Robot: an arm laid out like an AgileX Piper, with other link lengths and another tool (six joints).
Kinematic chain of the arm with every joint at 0, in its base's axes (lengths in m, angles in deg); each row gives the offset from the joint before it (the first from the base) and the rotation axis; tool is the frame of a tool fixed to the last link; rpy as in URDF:
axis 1: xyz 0 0 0.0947 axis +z
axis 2: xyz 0 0 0 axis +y
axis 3: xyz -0.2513 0 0.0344 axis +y
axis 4: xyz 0.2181 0 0.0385 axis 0.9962 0 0.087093
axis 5: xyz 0 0 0 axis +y
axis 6: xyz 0.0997 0 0.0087 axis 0.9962 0 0.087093
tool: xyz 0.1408 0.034 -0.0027 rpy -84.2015 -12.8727 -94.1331
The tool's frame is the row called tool.
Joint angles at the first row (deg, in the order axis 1, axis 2, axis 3, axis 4, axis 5, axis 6):
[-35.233, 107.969, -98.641, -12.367, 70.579, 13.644]
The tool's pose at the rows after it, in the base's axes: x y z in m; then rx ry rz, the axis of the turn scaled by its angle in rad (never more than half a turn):
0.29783, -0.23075, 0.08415, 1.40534, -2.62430, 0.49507
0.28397, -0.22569, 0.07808, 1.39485, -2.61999, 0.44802
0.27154, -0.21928, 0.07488, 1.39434, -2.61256, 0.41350
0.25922, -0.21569, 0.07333, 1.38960, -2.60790, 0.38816
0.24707, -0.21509, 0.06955, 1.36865, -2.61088, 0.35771
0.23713, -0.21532, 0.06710, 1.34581, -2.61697, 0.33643
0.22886, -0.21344, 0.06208, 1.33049, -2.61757, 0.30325
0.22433, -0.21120, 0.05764, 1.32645, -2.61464, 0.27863
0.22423, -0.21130, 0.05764, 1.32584, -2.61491, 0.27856
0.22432, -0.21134, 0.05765, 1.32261, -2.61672, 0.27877
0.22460, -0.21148, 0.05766, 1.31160, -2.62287, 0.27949
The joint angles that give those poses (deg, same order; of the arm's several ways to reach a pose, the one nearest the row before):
[-35.750, 106.851, -95.922, -12.367, 70.580, 13.516]
[-36.378, 105.378, -92.579, -12.366, 70.580, 13.408]
[-36.734, 103.554, -89.381, -12.367, 70.579, 13.114]
[-37.482, 101.816, -86.695, -12.367, 70.579, 12.568]
[-38.691, 100.786, -84.446, -12.367, 70.478, 12.298]
[-39.838, 99.919, -82.716, -12.366, 70.364, 12.170]
[-40.545, 99.626, -81.130, -12.367, 70.363, 12.171]
[-40.781, 99.627, -80.039, -12.367, 70.259, 12.171]
[-40.807, 99.626, -80.038, -12.367, 70.259, 12.171]
[-40.806, 99.627, -80.041, -12.367, 70.261, 12.315]
[-40.807, 99.627, -80.039, -12.367, 70.260, 12.804]

